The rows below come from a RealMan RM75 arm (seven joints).
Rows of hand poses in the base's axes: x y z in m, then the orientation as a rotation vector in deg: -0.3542, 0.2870, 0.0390, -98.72, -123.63, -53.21; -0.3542, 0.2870, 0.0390, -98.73, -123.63, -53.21; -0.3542, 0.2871, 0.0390, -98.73, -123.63, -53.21; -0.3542, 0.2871, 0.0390, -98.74, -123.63, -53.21; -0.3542, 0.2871, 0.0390, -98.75, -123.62, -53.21; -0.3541, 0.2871, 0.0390, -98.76, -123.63, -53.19; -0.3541, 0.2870, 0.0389, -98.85, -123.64, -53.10; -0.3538, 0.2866, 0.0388, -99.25, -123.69, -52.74; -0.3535, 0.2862, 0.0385, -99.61, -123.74, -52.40; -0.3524, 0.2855, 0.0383, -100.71, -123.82, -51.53; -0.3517, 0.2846, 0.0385, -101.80, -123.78, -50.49; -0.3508, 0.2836, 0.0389, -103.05, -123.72, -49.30; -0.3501, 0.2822, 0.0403, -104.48, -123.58, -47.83; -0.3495, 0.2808, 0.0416, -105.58, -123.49, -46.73; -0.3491, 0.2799, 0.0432, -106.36, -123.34, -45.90; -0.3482, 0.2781, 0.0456, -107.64, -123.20, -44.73; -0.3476, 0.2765, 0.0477, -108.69, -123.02, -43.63; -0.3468, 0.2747, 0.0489, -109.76, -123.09, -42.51; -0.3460, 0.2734, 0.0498, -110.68, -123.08, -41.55; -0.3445, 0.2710, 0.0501, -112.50, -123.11, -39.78; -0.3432, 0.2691, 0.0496, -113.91, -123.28, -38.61; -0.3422, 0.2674, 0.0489, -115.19, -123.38, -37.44
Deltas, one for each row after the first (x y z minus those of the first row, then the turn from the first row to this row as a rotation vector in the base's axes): 0.0000, 0.0000, 0.0000, 0.00, 0.00, -0.01; 0.0000, 0.0001, 0.0000, 0.00, 0.00, -0.01; 0.0000, 0.0001, 0.0000, -0.01, 0.00, -0.01; 0.0000, 0.0001, 0.0000, -0.01, 0.00, -0.02; 0.0001, 0.0001, 0.0000, -0.02, 0.00, -0.02; 0.0001, 0.0000, -0.0001, -0.09, 0.04, -0.07; 0.0004, -0.0004, -0.0002, -0.40, 0.15, -0.27; 0.0007, -0.0008, -0.0005, -0.69, 0.27, -0.44; 0.0018, -0.0015, -0.0007, -1.47, 0.54, -1.02; 0.0025, -0.0024, -0.0005, -2.24, 0.97, -1.59; 0.0034, -0.0034, -0.0001, -3.11, 1.47, -2.25; 0.0041, -0.0048, 0.0013, -4.11, 2.12, -3.01; 0.0047, -0.0062, 0.0026, -4.89, 2.58, -3.60; 0.0051, -0.0071, 0.0042, -5.41, 2.98, -4.02; 0.0060, -0.0089, 0.0066, -6.26, 3.45, -4.73; 0.0066, -0.0105, 0.0087, -6.98, 3.95, -5.31; 0.0074, -0.0123, 0.0099, -7.87, 4.29, -5.85; 0.0082, -0.0136, 0.0108, -8.60, 4.61, -6.33; 0.0097, -0.0160, 0.0111, -10.02, 5.12, -7.29; 0.0110, -0.0179, 0.0106, -11.14, 5.29, -8.04; 0.0120, -0.0196, 0.0099, -12.17, 5.52, -8.72
